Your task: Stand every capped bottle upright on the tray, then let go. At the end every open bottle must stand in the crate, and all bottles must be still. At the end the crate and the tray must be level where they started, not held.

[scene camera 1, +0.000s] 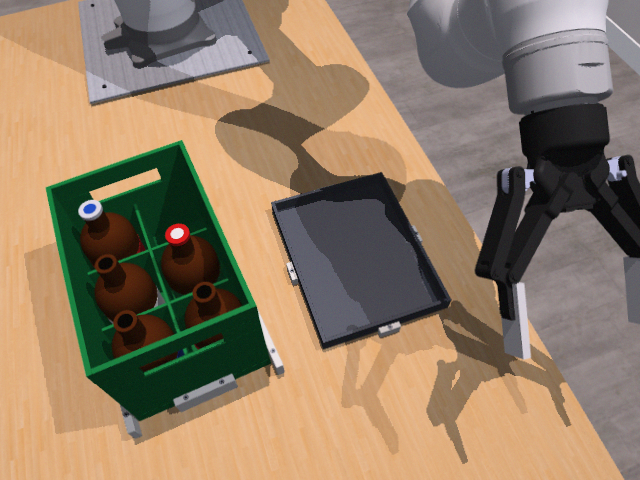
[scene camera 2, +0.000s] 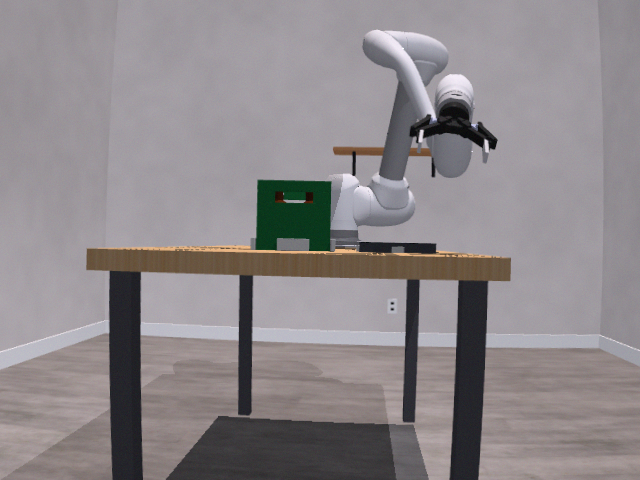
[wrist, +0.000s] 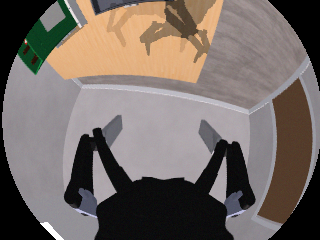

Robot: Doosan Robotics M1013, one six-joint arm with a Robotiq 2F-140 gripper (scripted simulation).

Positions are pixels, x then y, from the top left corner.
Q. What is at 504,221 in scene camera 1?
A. My gripper.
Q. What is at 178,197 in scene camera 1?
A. A green crate.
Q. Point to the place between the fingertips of my gripper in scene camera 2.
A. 452,152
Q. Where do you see a green crate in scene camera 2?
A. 311,221
